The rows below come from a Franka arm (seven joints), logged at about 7 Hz.
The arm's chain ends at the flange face. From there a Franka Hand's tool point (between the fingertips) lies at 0.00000 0.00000 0.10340 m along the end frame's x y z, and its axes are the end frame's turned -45 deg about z.
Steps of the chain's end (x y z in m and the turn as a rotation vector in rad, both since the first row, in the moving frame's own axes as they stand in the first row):
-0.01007 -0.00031 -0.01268 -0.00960 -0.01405 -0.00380
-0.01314 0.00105 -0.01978 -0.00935 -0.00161 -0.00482
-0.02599 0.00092 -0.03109 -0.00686 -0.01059 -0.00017
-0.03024 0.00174 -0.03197 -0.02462 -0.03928 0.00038
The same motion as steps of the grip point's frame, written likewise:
-0.00863 -0.00766 -0.01269 0.00315 -0.01672 -0.00380
-0.01083 -0.00798 -0.01978 -0.00547 -0.00775 -0.00482
-0.02030 -0.01800 -0.03110 0.00264 -0.01234 -0.00017
-0.02728 -0.02122 -0.03208 0.01037 -0.04518 0.00038

